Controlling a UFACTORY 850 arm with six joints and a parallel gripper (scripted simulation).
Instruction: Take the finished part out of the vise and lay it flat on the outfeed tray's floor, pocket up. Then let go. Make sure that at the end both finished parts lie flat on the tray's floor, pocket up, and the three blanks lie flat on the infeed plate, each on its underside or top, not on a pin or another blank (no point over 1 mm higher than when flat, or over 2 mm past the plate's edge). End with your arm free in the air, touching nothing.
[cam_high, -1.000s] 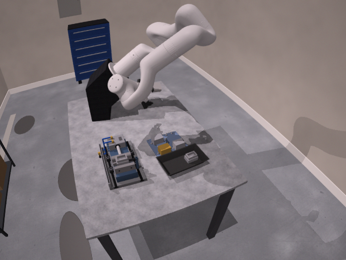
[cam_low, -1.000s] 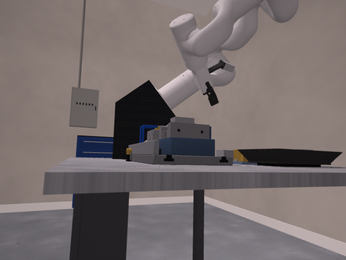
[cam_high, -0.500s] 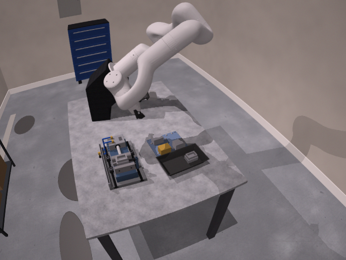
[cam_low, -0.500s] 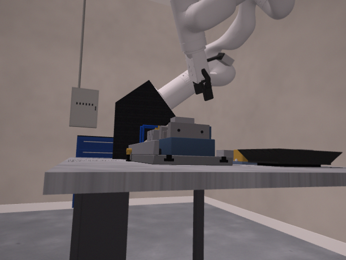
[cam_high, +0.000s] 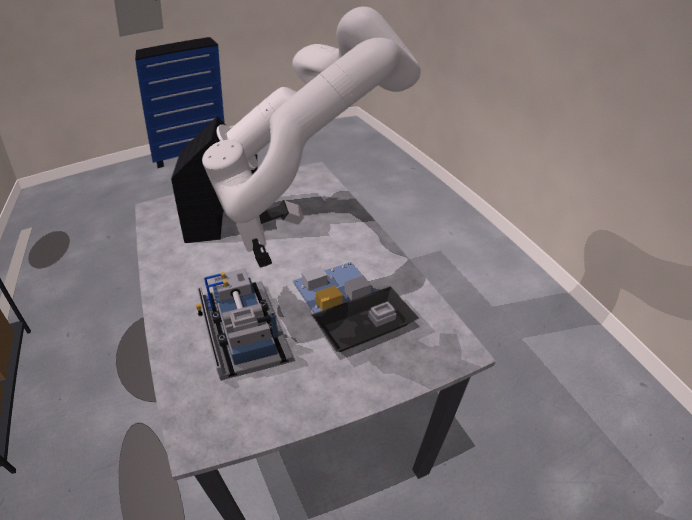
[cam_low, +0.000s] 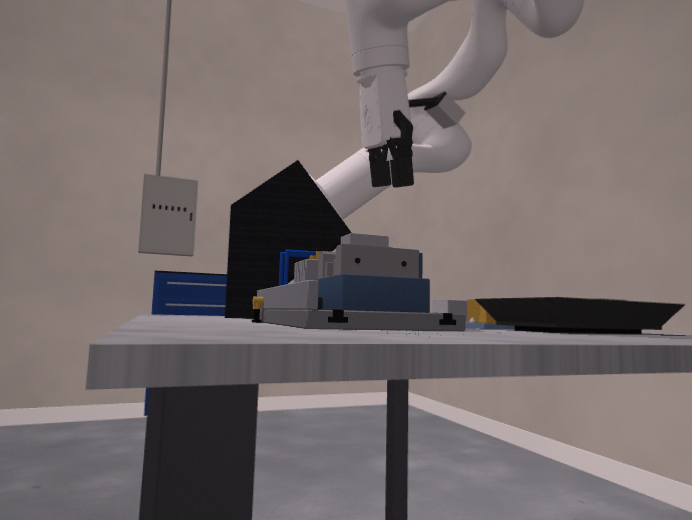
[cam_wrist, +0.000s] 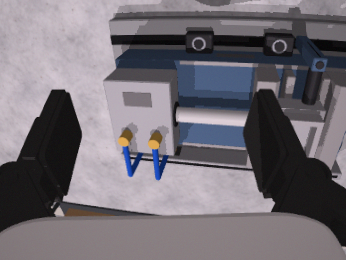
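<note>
My gripper is now 30 mm short of the vise, 80 mm to the left of it and 180 mm above it. Also, from my hand: yellow block 30 mm ahead, 160 mm to the left, 200 mm below.
</note>
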